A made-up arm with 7 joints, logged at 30 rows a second.
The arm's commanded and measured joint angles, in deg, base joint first. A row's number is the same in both.
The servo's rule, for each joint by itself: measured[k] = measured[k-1] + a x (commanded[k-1-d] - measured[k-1]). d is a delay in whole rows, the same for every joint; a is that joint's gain. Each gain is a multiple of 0.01, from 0.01 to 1. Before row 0 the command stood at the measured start. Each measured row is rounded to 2 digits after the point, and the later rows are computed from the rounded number. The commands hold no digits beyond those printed.
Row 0, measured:
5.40 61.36 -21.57 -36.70 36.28 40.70 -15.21
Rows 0 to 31, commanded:
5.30 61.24 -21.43 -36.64 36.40 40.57 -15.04
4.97 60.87 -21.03 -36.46 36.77 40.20 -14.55
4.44 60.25 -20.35 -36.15 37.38 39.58 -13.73
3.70 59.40 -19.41 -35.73 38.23 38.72 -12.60
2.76 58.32 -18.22 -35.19 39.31 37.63 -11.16
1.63 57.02 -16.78 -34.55 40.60 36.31 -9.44
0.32 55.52 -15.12 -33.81 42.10 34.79 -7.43
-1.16 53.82 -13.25 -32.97 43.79 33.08 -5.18
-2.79 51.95 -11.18 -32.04 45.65 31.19 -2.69
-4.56 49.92 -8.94 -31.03 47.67 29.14 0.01
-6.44 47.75 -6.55 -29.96 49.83 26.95 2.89
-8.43 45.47 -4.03 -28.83 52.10 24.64 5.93
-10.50 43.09 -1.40 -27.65 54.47 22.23 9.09
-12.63 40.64 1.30 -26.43 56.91 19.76 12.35
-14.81 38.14 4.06 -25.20 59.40 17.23 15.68
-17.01 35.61 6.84 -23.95 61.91 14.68 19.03
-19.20 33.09 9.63 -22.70 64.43 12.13 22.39
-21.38 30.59 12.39 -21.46 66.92 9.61 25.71
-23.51 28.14 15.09 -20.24 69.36 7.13 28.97
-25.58 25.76 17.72 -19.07 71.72 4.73 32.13
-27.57 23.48 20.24 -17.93 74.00 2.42 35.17
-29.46 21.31 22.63 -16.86 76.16 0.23 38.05
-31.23 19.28 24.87 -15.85 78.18 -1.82 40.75
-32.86 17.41 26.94 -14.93 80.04 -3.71 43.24
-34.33 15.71 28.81 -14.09 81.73 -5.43 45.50
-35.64 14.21 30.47 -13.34 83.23 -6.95 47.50
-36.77 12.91 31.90 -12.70 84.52 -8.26 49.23
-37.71 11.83 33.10 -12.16 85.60 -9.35 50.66
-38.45 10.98 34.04 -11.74 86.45 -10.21 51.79
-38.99 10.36 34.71 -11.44 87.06 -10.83 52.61
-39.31 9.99 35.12 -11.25 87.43 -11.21 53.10
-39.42 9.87 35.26 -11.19 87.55 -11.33 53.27
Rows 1 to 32, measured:
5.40 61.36 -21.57 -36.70 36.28 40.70 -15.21
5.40 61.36 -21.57 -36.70 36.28 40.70 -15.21
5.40 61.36 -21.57 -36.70 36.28 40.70 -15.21
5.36 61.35 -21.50 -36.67 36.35 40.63 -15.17
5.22 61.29 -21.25 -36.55 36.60 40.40 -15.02
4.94 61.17 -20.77 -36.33 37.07 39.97 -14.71
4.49 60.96 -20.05 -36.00 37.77 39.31 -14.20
3.87 60.64 -19.08 -35.55 38.69 38.42 -13.47
3.06 60.21 -17.86 -35.00 39.84 37.30 -12.50
2.07 59.65 -16.41 -34.35 41.20 35.97 -11.28
0.91 58.95 -14.74 -33.59 42.75 34.44 -9.82
-0.42 58.11 -12.85 -32.74 44.49 32.72 -8.11
-1.91 57.13 -10.78 -31.80 46.40 30.82 -6.16
-3.54 56.00 -8.54 -30.79 48.46 28.77 -3.99
-5.30 54.74 -6.15 -29.71 50.64 26.58 -1.61
-7.17 53.34 -3.63 -28.58 52.94 24.27 0.96
-9.14 51.82 -1.02 -27.40 55.32 21.88 3.69
-11.18 50.18 1.67 -26.19 57.77 19.42 6.57
-13.28 48.43 4.41 -24.96 60.25 16.91 9.56
-15.41 46.59 7.18 -23.72 62.76 14.38 12.64
-17.56 44.67 9.94 -22.48 65.26 11.85 15.78
-19.70 42.69 12.67 -21.25 67.72 9.35 18.95
-21.82 40.66 15.35 -20.05 70.12 6.90 22.11
-23.89 38.60 17.94 -18.88 72.45 4.53 25.24
-25.90 36.53 20.43 -17.77 74.68 2.25 28.31
-27.82 34.46 22.78 -16.71 76.78 0.09 31.30
-29.63 32.41 24.98 -15.73 78.74 -1.92 34.17
-31.32 30.41 27.01 -14.83 80.53 -3.78 36.89
-32.88 28.47 28.84 -14.01 82.15 -5.46 39.44
-34.28 26.60 30.46 -13.29 83.57 -6.94 41.79
-35.51 24.83 31.86 -12.67 84.79 -8.22 43.92
-36.57 23.17 33.02 -12.16 85.79 -9.27 45.81
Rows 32 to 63, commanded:
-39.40 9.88 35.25 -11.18 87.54 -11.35 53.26
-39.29 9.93 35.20 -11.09 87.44 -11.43 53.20
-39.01 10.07 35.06 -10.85 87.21 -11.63 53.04
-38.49 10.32 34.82 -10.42 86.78 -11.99 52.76
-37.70 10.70 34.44 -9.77 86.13 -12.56 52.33
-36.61 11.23 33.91 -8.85 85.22 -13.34 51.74
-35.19 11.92 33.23 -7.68 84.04 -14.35 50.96
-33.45 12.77 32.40 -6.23 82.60 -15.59 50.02
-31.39 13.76 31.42 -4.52 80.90 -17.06 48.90
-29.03 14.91 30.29 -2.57 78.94 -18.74 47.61
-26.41 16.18 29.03 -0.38 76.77 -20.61 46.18
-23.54 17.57 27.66 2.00 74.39 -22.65 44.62
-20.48 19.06 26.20 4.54 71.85 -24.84 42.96
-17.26 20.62 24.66 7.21 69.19 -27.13 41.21
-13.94 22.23 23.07 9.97 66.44 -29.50 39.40
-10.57 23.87 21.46 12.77 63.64 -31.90 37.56
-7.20 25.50 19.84 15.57 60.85 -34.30 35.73
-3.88 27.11 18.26 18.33 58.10 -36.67 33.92
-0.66 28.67 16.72 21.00 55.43 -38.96 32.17
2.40 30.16 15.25 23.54 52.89 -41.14 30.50
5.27 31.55 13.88 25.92 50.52 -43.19 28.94
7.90 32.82 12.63 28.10 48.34 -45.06 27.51
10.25 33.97 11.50 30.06 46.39 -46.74 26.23
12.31 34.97 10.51 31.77 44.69 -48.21 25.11
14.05 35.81 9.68 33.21 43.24 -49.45 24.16
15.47 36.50 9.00 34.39 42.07 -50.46 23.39
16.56 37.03 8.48 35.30 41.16 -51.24 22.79
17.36 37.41 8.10 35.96 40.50 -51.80 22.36
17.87 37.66 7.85 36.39 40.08 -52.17 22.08
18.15 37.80 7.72 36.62 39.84 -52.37 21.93
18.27 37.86 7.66 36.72 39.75 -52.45 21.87
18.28 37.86 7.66 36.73 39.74 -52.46 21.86
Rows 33 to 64, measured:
-37.44 21.63 33.92 -11.76 86.55 -10.10 47.44
-38.11 20.23 34.56 -11.48 87.08 -10.69 48.80
-38.58 18.99 34.93 -11.32 87.36 -11.03 49.87
-38.88 17.90 35.10 -11.24 87.47 -11.20 50.68
-39.03 16.94 35.15 -11.16 87.45 -11.32 51.28
-39.02 16.12 35.10 -10.99 87.31 -11.48 51.70
-38.83 15.42 34.95 -10.68 86.99 -11.75 51.95
-38.42 14.85 34.68 -10.18 86.47 -12.18 52.04
-37.77 14.42 34.27 -9.45 85.72 -12.79 51.97
-36.84 14.12 33.72 -8.48 84.71 -13.62 51.73
-35.62 13.96 33.02 -7.24 83.44 -14.66 51.32
-34.10 13.94 32.17 -5.74 81.92 -15.93 50.74
-32.27 14.06 31.17 -4.00 80.13 -17.42 49.99
-30.16 14.31 30.04 -2.01 78.11 -19.11 49.08
-27.78 14.70 28.78 0.20 75.88 -20.99 48.01
-25.15 15.22 27.41 2.59 73.46 -23.03 46.80
-22.31 15.87 25.95 5.13 70.90 -25.20 45.46
-19.30 16.63 24.42 7.79 68.22 -27.48 44.01
-16.16 17.50 22.85 10.53 65.47 -29.82 42.46
-12.93 18.46 21.25 13.30 62.70 -32.19 40.84
-9.67 19.50 19.67 16.07 59.94 -34.56 39.18
-6.43 20.60 18.11 18.78 57.23 -36.89 37.50
-3.25 21.75 16.59 21.40 54.63 -39.14 35.82
-0.18 22.93 15.15 23.89 52.16 -41.29 34.17
2.73 24.12 13.81 26.21 49.87 -43.29 32.57
5.44 25.30 12.59 28.33 47.78 -45.12 31.05
7.91 26.46 11.49 30.22 45.93 -46.76 29.62
10.12 27.58 10.53 31.86 44.32 -48.19 28.31
12.05 28.65 9.72 33.25 42.97 -49.39 27.13
13.67 29.66 9.06 34.38 41.88 -50.37 26.09
15.00 30.59 8.55 35.25 41.05 -51.13 25.19
16.03 31.44 8.18 35.88 40.47 -51.68 24.44

